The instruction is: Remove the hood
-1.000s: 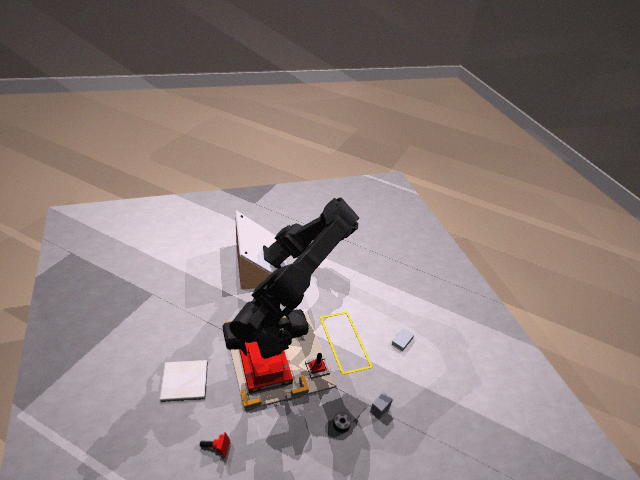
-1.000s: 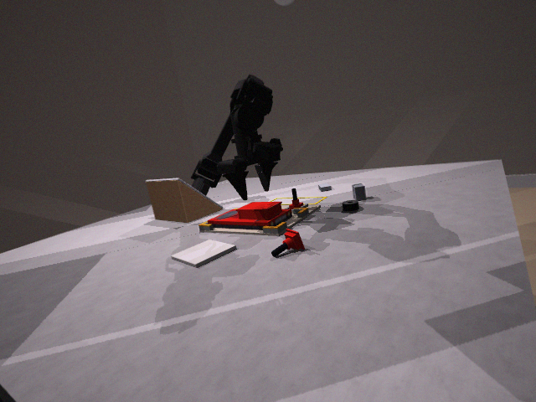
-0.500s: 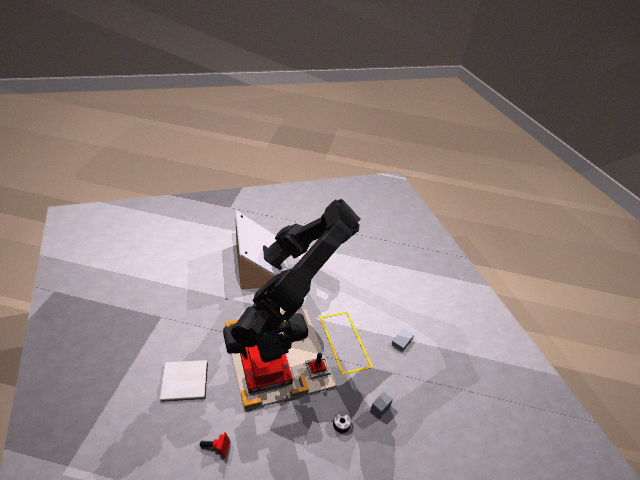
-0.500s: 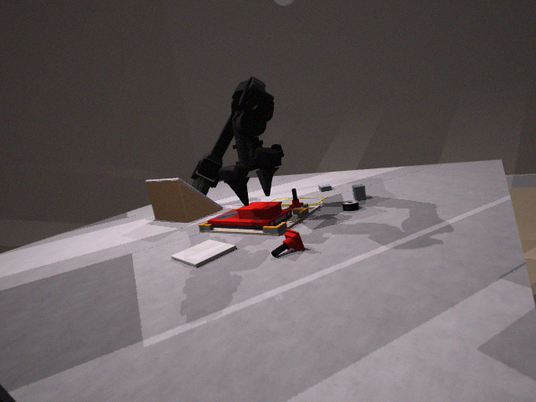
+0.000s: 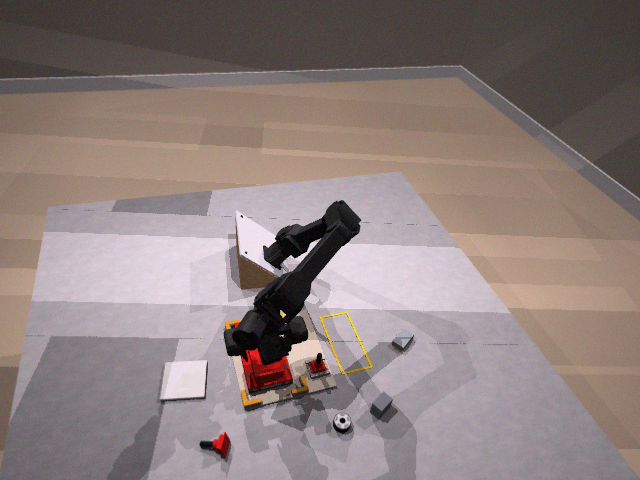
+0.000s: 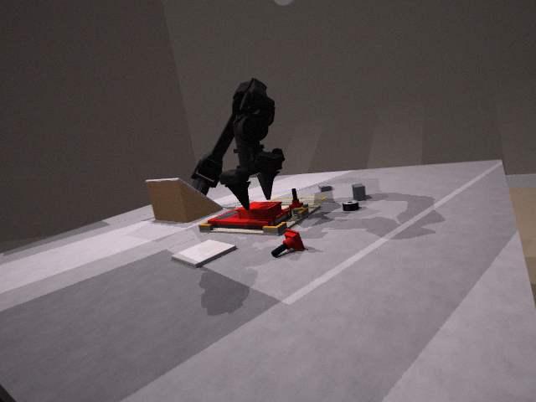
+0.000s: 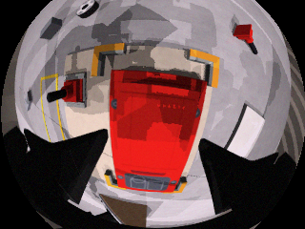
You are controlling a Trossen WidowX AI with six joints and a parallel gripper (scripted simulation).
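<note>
The red hood is 10 mm below my gripper tip. From my gripper tip the other things lie so: black wheel (160 mm ahead, 170 mm to the left, 40 mm below); white plate (20 mm ahead, 190 mm to the right, 50 mm below).
</note>
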